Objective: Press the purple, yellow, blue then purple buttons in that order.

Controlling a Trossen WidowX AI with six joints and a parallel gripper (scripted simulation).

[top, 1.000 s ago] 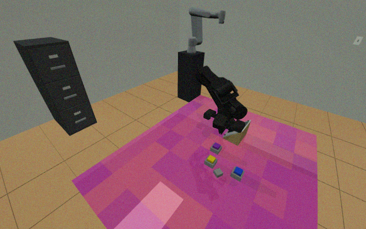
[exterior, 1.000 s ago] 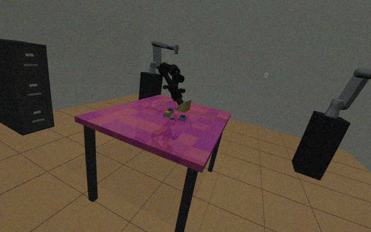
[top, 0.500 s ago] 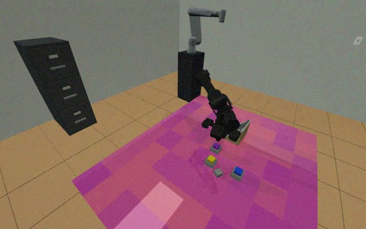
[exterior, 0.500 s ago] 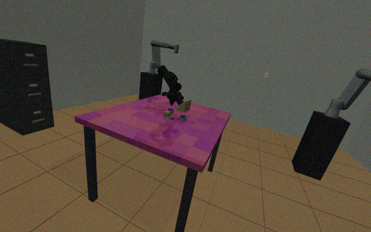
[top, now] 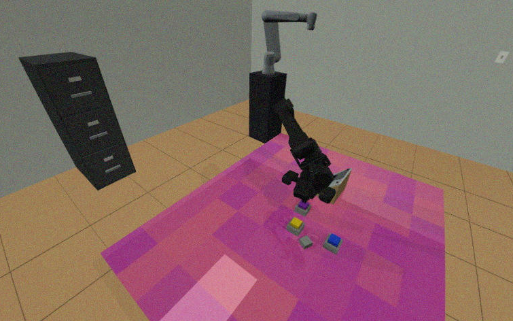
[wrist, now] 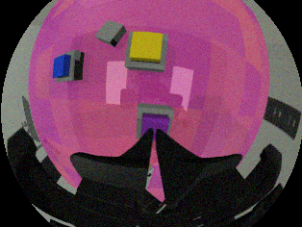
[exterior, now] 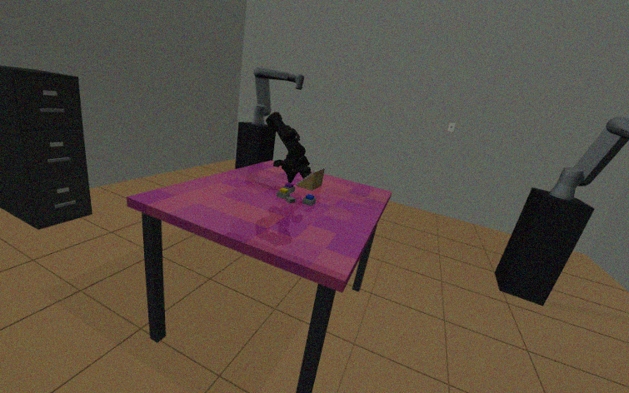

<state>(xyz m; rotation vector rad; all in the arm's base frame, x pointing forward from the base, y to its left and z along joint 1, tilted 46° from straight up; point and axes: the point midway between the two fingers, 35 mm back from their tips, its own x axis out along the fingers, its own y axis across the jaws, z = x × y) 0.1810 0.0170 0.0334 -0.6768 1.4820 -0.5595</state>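
My gripper tip is 90 mm short of the yellow button, 20 mm to the right of it and 10 mm above it. From my gripper tip the other things lie so: blue button: 160 mm to the left, 70 mm ahead, 10 mm below; small grey block: 120 mm ahead, 80 mm to the left, 40 mm below; purple button: 10 mm below.
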